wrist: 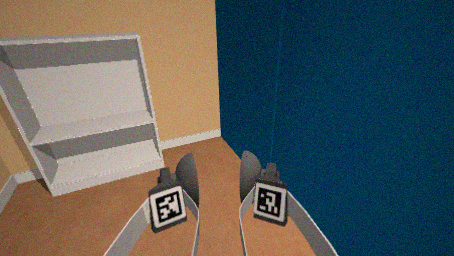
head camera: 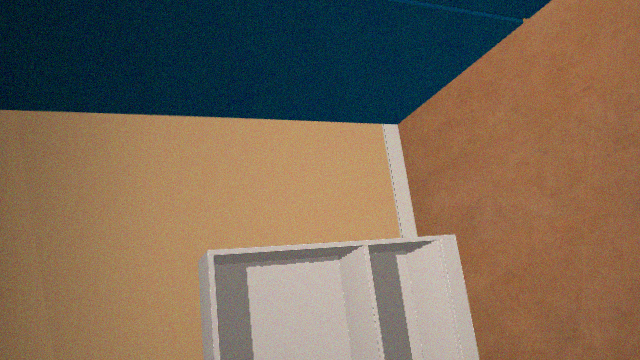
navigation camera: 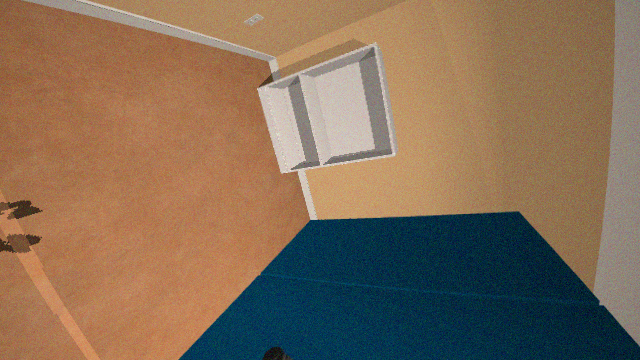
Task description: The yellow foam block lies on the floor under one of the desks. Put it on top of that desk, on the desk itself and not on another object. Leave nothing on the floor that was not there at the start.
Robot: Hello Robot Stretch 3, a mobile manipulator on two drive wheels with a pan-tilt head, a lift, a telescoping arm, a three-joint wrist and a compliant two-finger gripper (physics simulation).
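Places are measured from the robot's base along level axes (x ahead, y left, z up), in millimetres.
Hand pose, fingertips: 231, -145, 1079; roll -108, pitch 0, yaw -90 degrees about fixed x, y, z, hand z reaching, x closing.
After its pixels a point has its place, as x, y, z.
The yellow foam block does not show in these views, and no desk shows that I can make out. My gripper [wrist: 219,170] @(231, -145, 1079) is open in the wrist view, its two dark fingertips apart with orange-brown floor and nothing held between them. Its right finger is in front of a tall dark blue surface [wrist: 350,100]. In the navigation camera view a small dark piece, perhaps part of the gripper, shows at the bottom edge against the blue.
A white two-compartment shelf unit [head camera: 327,246] [navigation camera: 311,120] [wrist: 95,132] stands by the tan wall [head camera: 125,190] @(2091, 164, 1332) [navigation camera: 450,150] @(2009, 380, 1458) [wrist: 185,75]. The dark blue surface [head camera: 200,60] @(1759, -320, 1076) [navigation camera: 400,260] @(1580, -389, 1035) meets the wall and the brown floor [head camera: 550,175] @(1203, 63, 0) [navigation camera: 150,150] @(577, 380, 0). Two dark shadow-like patches lie at the navigation view's left edge.
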